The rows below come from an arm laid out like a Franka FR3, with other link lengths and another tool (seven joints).
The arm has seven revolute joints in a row. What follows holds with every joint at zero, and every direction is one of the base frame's. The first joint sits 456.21 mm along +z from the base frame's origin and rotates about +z. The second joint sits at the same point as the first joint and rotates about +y. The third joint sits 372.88 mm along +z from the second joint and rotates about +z. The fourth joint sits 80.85 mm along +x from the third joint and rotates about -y. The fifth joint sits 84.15 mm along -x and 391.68 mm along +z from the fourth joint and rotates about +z. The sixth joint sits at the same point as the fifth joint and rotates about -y. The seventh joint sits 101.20 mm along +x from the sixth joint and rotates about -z. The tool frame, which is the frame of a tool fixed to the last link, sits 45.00 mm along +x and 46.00 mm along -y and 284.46 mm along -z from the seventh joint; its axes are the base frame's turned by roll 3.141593, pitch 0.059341 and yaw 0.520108 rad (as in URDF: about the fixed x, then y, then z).
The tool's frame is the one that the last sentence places.
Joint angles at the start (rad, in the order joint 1, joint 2, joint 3, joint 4, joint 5, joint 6, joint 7):
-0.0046 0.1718 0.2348 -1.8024 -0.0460 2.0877 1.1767
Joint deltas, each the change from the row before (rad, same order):
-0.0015 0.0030 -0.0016 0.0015 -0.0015 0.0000 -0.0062
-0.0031 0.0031 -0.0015 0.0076 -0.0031 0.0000 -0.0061
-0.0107 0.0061 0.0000 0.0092 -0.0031 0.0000 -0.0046
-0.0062 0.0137 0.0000 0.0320 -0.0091 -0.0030 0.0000
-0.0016 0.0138 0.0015 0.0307 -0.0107 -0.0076 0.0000
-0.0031 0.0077 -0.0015 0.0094 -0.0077 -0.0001 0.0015
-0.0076 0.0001 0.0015 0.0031 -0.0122 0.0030 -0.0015
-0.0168 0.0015 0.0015 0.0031 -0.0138 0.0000 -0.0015
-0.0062 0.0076 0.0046 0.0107 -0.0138 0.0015 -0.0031
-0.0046 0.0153 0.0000 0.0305 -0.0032 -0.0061 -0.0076
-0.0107 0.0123 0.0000 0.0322 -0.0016 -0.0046 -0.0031
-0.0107 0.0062 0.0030 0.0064 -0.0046 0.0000 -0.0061
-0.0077 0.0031 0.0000 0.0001 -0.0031 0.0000 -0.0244
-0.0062 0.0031 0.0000 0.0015 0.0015 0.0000 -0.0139
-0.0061 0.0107 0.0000 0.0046 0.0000 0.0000 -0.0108
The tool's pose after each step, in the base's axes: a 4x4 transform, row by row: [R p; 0 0 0 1], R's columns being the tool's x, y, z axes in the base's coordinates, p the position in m. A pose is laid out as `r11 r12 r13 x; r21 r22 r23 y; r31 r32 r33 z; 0 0 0 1`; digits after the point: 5 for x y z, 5 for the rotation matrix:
0.91763 -0.39290 0.05984 0.64580; -0.39580 -0.91708 0.04812 0.07562; 0.03597 -0.06784 -0.99705 0.46127; 0 0 0 1
0.91837 -0.39037 0.06483 0.64936; -0.39354 -0.91815 0.04622 0.07241; 0.04148 -0.06796 -0.99683 0.46330; 0 0 0 1
0.91610 -0.39501 0.06870 0.65377; -0.39837 -0.91614 0.04456 0.06525; 0.04534 -0.06819 -0.99664 0.46419; 0 0 0 1
0.91353 -0.39771 0.08536 0.66484; -0.40212 -0.91462 0.04215 0.06066; 0.06131 -0.07283 -0.99546 0.47167; 0 0 0 1
0.91364 -0.39497 0.09625 0.67383; -0.39987 -0.91580 0.03770 0.05923; 0.07325 -0.07293 -0.99464 0.47801; 0 0 0 1
0.91188 -0.39827 0.09930 0.67767; -0.40299 -0.91464 0.03226 0.05498; 0.07798 -0.06943 -0.99453 0.47809; 0 0 0 1
0.91098 -0.39817 0.10755 0.68067; -0.40262 -0.91509 0.02242 0.04865; 0.08949 -0.06372 -0.99395 0.48079; 0 0 0 1
0.90683 -0.40641 0.11180 0.68332; -0.40992 -0.91207 0.00948 0.03552; 0.09811 -0.05443 -0.99369 0.48233; 0 0 0 1
0.90838 -0.40097 0.11860 0.68841; -0.40388 -0.91481 0.00055 0.03192; 0.10828 -0.04840 -0.99294 0.48394; 0 0 0 1
0.90811 -0.39878 0.12771 0.69756; -0.40223 -0.91554 0.00130 0.02832; 0.11641 -0.05255 -0.99181 0.48891; 0 0 0 1
0.90246 -0.40643 0.14276 0.70709; -0.41103 -0.91162 0.00304 0.02071; 0.12891 -0.06143 -0.98975 0.49688; 0 0 0 1
0.90202 -0.40712 0.14356 0.71002; -0.41134 -0.91148 -0.00032 0.01422; 0.13098 -0.05876 -0.98964 0.49637; 0 0 0 1
0.90936 -0.39159 0.14048 0.71194; -0.39483 -0.91874 -0.00519 0.00786; 0.13109 -0.05074 -0.99007 0.49476; 0 0 0 1
0.91234 -0.38537 0.13832 0.71333; -0.38846 -0.92145 -0.00500 0.00361; 0.12938 -0.04917 -0.99038 0.49343; 0 0 0 1
0.91477 -0.38180 0.13200 0.71576; -0.38458 -0.92308 -0.00476 -0.00086; 0.12367 -0.04641 -0.99124 0.48840; 0 0 0 1

